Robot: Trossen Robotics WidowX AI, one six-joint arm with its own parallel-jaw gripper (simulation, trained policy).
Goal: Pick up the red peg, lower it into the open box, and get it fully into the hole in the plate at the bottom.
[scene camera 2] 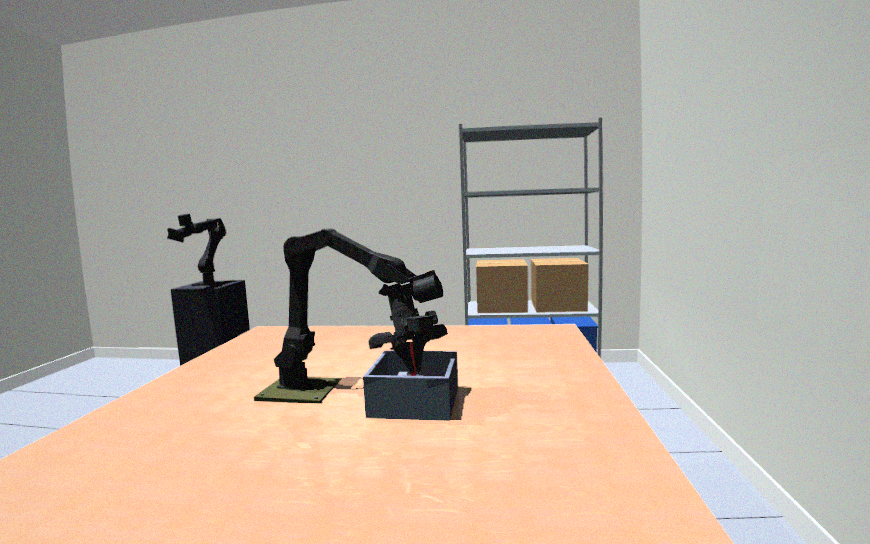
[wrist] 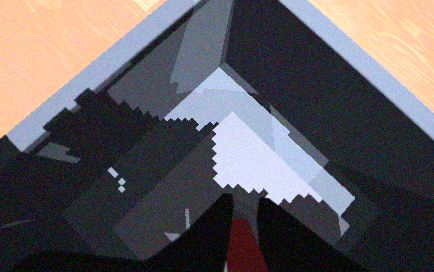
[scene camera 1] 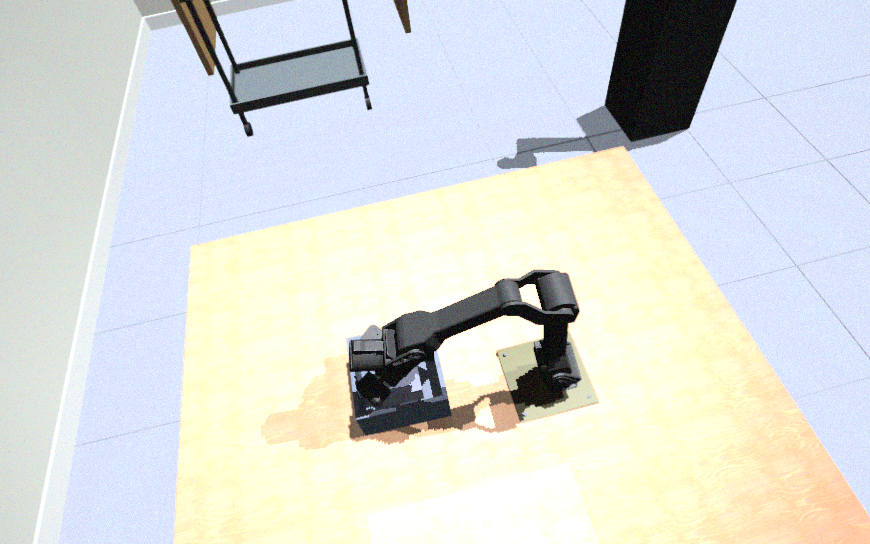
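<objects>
My gripper shows in scene camera 2, and a box is visible in scene camera 2 [387,395] as well. In the wrist view I see both my gripper and the box. My gripper also appears in scene camera 1 [391,366], where the box shows too. On the box, [wrist: 88,154] and [scene camera 1: 361,398] are the same spot. For my gripper, [wrist: 280,234] is the same spot as [scene camera 2: 411,359].
</objects>
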